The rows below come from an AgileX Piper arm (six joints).
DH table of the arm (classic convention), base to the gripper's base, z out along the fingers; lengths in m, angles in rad. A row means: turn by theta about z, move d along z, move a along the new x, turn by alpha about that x. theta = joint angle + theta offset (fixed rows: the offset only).
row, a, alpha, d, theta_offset
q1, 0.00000, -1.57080, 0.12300, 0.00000
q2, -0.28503, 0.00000, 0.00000, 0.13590
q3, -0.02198, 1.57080, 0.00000, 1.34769
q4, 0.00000, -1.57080, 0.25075, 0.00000
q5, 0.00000, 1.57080, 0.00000, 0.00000
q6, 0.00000, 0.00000, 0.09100, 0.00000
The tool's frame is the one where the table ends.
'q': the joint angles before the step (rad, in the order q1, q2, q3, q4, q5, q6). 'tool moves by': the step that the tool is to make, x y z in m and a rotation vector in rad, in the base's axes. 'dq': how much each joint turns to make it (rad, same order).
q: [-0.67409, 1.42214, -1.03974, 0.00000, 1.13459, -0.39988]
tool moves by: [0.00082, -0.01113, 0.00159, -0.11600, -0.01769, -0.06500]
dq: [0.00001, 0.00065, 0.00002, -0.10377, -0.08241, 0.10103]
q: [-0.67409, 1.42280, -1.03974, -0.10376, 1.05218, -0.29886]
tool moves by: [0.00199, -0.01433, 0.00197, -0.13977, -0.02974, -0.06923]
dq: [-0.00165, 0.00791, 0.00000, -0.13738, -0.10117, 0.13088]
